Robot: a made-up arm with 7 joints. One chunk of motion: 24 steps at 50 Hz.
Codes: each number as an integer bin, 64 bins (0 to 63) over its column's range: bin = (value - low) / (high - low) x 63, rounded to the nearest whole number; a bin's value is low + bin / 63 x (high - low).
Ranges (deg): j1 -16..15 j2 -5..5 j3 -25..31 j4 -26..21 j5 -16..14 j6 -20..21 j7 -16..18
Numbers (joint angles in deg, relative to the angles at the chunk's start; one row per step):
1: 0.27 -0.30 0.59 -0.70 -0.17 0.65 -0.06
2: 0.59 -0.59 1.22 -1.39 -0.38 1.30 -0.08
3: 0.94 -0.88 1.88 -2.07 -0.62 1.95 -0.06
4: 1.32 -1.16 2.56 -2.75 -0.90 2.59 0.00
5: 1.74 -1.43 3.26 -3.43 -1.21 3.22 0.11
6: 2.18 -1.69 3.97 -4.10 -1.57 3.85 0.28
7: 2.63 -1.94 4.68 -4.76 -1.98 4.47 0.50
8: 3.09 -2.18 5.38 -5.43 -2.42 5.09 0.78
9: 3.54 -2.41 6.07 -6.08 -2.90 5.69 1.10
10: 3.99 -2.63 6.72 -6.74 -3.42 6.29 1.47
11: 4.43 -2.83 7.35 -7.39 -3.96 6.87 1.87
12: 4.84 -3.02 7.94 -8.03 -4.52 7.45 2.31
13: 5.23 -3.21 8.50 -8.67 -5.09 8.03 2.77
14: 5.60 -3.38 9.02 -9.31 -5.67 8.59 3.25
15: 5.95 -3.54 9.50 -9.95 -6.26 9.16 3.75
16: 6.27 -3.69 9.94 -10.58 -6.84 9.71 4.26
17: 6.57 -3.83 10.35 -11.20 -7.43 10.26 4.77
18: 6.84 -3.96 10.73 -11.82 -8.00 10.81 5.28
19: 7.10 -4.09 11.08 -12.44 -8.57 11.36 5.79
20: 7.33 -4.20 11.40 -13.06 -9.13 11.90 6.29
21: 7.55 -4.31 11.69 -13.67 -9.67 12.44 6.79
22: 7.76 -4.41 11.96 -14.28 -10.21 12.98 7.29
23: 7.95 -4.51 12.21 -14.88 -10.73 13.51 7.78
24: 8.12 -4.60 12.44 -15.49 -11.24 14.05 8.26
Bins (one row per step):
1: 33 30 29 34 33 32 30
2: 34 28 29 33 33 33 29
3: 34 26 30 32 32 34 30
4: 35 24 31 31 32 35 30
5: 36 22 32 30 31 36 30
6: 37 21 33 29 30 37 30
7: 38 19 33 28 29 38 31
8: 39 18 34 28 29 39 31
9: 40 16 35 27 28 39 32
10: 41 15 36 26 26 40 32
11: 42 14 36 25 25 41 33
12: 42 12 37 24 24 42 34
13: 43 11 38 23 23 43 35
14: 44 10 38 22 22 44 36
15: 45 9 39 22 20 45 37
16: 45 8 39 21 19 46 38
17: 46 7 40 20 18 46 38
18: 46 7 40 19 17 47 39
19: 47 6 41 18 16 48 40
20: 47 5 41 17 14 49 41
21: 48 4 41 17 13 50 42
22: 48 4 42 16 12 51 43
23: 49 3 42 15 11 51 44
24: 49 3 42 14 10 52 45

